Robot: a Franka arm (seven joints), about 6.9 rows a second.
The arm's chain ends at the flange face. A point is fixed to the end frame.
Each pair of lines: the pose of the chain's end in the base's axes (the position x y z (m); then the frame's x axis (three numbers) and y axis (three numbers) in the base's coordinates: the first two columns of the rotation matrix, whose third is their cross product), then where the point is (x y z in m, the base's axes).
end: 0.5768, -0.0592, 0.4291, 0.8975, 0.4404, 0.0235, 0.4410, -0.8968, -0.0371
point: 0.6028 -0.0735 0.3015
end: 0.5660, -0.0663, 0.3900, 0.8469, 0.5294, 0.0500, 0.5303, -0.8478, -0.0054
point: 0.5983 -0.0795 0.2637
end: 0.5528, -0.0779, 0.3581, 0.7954, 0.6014, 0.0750, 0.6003, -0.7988, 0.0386
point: 0.5919 -0.0908 0.2337
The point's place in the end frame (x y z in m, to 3 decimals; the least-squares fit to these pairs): 0.014 0.029 0.127
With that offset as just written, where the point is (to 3 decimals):
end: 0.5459, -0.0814, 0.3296, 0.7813, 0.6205, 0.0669, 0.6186, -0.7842, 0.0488
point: 0.585 -0.095 0.205
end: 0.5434, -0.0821, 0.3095, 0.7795, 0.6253, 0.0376, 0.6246, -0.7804, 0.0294
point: 0.578 -0.096 0.184
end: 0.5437, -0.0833, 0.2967, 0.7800, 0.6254, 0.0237, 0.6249, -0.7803, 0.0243
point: 0.577 -0.098 0.171
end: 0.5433, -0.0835, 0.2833, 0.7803, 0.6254, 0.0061, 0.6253, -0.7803, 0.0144
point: 0.574 -0.098 0.157
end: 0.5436, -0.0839, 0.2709, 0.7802, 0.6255, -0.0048, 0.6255, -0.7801, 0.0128
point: 0.573 -0.099 0.144
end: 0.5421, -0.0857, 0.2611, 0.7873, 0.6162, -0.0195, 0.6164, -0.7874, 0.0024
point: 0.569 -0.102 0.134
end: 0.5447, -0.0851, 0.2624, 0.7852, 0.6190, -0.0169, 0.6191, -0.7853, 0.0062
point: 0.572 -0.101 0.135
